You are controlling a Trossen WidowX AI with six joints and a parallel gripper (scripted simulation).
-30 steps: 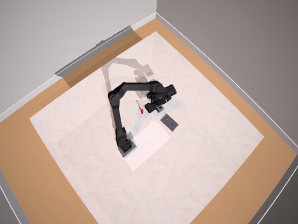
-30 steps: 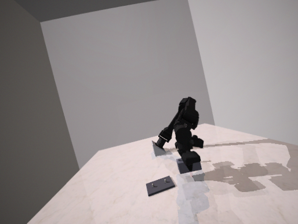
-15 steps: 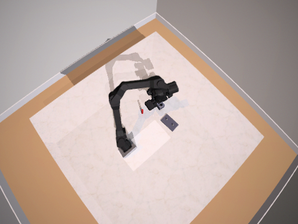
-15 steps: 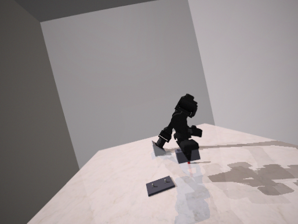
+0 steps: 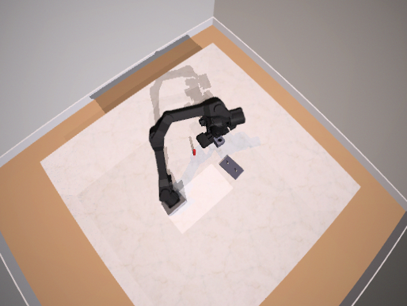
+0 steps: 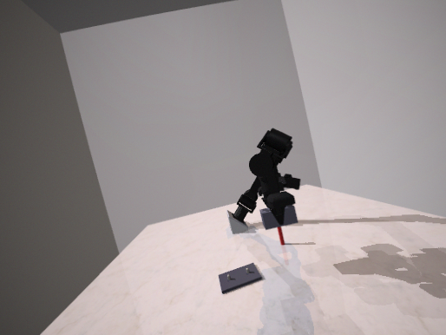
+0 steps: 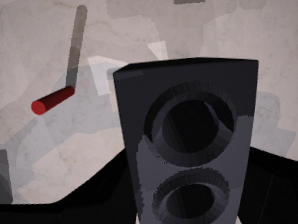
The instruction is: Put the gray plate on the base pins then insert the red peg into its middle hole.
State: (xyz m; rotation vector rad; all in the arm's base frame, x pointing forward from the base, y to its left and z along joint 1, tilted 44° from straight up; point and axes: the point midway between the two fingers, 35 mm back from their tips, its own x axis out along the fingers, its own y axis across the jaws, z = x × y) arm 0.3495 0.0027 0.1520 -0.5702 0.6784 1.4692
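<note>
My gripper tip is 10 mm short of the dark base, 160 mm to the left of it and 130 mm above it. Also, from my gripper tip: red peg (110 mm behind, 30 mm to the left, 100 mm below); gray plate (30 mm above).
</note>
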